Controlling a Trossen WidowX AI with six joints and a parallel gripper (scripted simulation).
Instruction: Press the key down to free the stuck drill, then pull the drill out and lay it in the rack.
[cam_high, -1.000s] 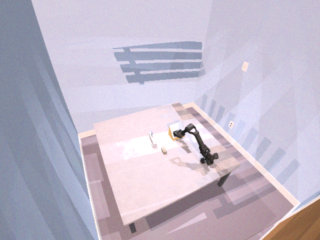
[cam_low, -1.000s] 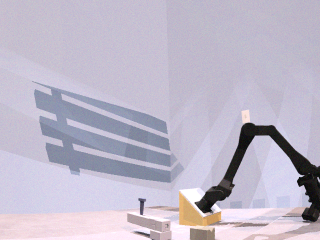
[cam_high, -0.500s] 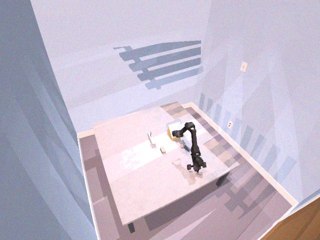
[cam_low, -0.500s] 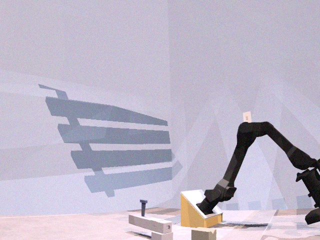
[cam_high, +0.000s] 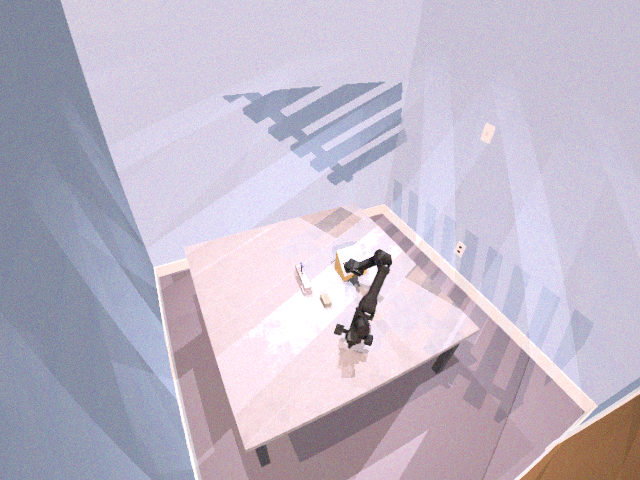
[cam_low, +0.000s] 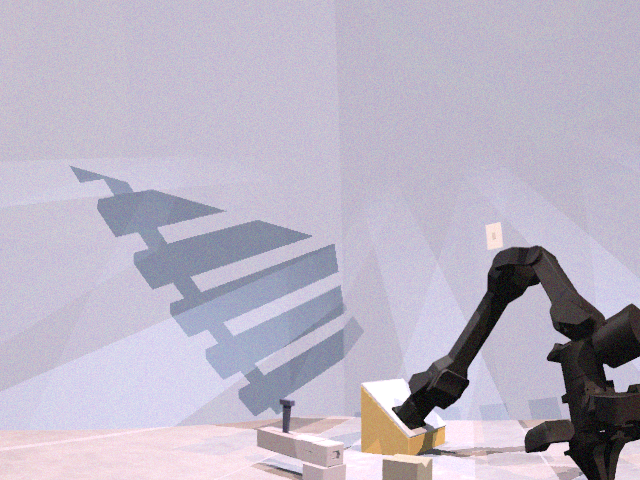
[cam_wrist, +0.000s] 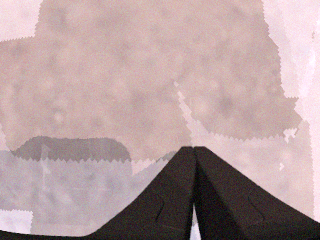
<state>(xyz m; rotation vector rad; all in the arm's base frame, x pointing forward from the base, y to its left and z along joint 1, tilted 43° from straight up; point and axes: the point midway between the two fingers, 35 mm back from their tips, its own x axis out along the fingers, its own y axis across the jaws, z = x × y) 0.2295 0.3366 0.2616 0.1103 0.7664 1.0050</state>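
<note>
Right now the dark blue part is 3 cm ahead of my gripper tip, 51 cm to the right of it and 9 cm above it. The rest, counted from my gripper tip: drill: 4 cm ahead, 46 cm to the right, 5 cm above.
</note>
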